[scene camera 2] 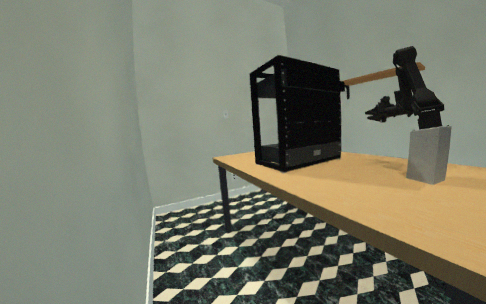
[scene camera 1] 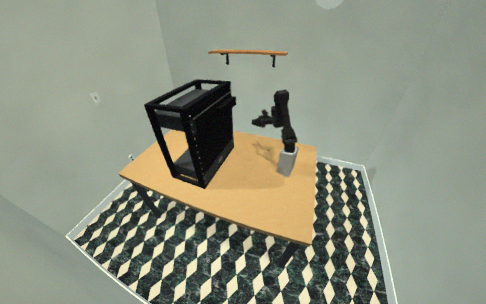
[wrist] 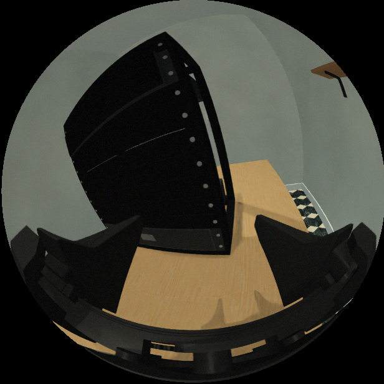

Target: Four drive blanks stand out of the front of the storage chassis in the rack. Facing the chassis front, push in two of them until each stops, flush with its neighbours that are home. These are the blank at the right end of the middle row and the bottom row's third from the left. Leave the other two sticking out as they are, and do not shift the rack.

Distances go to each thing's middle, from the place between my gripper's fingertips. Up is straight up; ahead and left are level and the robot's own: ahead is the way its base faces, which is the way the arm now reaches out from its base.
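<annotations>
I find the black rack [scene camera 2: 308, 93] 2 cm above my hand, and it is also 26 cm ahead of my hand and 28 cm to the left of it.
</annotations>
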